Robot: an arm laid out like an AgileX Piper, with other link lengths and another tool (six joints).
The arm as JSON. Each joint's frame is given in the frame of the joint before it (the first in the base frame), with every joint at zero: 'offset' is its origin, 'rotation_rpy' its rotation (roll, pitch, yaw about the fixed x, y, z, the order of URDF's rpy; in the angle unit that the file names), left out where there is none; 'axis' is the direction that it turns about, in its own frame. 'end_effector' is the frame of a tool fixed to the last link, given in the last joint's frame.
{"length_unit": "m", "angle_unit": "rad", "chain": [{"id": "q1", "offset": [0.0, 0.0, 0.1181], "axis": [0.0, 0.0, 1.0]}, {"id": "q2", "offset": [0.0, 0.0, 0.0], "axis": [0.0, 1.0, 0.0]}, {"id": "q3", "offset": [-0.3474, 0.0, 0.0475], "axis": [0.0, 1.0, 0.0]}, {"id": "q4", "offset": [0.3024, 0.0, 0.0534], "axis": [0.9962, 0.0, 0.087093]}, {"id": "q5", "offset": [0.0, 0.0, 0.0], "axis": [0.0, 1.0, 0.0]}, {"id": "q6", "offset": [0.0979, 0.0, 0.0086], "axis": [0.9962, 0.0, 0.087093]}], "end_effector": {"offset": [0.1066, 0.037, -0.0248], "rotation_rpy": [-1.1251, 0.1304, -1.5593]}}
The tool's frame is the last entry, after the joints.
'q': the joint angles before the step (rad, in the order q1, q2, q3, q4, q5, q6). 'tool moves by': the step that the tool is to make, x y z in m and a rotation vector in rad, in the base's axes. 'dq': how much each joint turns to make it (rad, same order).
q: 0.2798 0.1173 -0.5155 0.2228 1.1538 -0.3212
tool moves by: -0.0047 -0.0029 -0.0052 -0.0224 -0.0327 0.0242
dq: -0.0001 -0.0380 0.0122 0.0000 0.0085 -0.0381
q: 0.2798 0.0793 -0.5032 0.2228 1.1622 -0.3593
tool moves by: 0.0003 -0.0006 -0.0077 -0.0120 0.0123 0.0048
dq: 0.0005 -0.0026 0.0196 -0.0016 -0.0002 -0.0086
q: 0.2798 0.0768 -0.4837 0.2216 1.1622 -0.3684
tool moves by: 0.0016 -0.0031 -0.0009 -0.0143 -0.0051 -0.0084
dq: 0.0006 -0.0001 0.0001 -0.0178 -0.0011 0.0005
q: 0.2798 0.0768 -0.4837 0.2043 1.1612 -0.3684
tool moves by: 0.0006 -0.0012 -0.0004 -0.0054 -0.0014 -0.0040
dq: -0.0005 0.0000 0.0001 -0.0068 -0.0001 0.0005
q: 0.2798 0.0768 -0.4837 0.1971 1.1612 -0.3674
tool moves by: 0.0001 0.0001 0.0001 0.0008 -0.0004 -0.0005
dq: -0.0004 0.0000 0.0001 0.0004 -0.0007 0.0003
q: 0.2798 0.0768 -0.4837 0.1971 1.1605 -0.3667
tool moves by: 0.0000 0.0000 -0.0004 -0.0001 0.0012 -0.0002
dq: 0.0001 0.0000 0.0010 -0.0001 0.0001 0.0005
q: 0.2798 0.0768 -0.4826 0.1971 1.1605 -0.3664
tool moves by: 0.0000 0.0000 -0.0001 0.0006 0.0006 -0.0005
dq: 0.0006 -0.0001 0.0003 -0.0004 -0.0001 0.0014
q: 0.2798 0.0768 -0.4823 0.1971 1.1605 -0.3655
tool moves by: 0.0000 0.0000 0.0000 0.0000 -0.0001 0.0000
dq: 0.0000 -0.0001 0.0000 0.0000 0.0000 -0.0001
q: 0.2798 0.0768 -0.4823 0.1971 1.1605 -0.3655
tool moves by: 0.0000 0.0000 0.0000 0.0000 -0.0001 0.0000
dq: 0.0000 -0.0001 0.0000 0.0000 0.0000 -0.0001
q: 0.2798 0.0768 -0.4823 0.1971 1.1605 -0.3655
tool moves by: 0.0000 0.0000 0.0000 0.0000 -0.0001 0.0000
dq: 0.0000 -0.0001 0.0000 0.0000 0.0000 -0.0001
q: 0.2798 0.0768 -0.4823 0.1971 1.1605 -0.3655
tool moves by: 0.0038 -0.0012 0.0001 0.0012 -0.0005 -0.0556
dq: -0.0558 -0.0007 0.0000 0.0009 -0.0001 0.0003
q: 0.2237 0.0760 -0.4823 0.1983 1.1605 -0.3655
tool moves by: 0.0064 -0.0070 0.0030 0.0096 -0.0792 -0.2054
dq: -0.2052 -0.0797 -0.0001 -0.0003 0.0001 0.0003
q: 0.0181 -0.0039 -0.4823 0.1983 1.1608 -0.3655
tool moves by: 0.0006 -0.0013 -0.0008 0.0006 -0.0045 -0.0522
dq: -0.0550 -0.0139 -0.0001 0.0021 0.0098 -0.0001
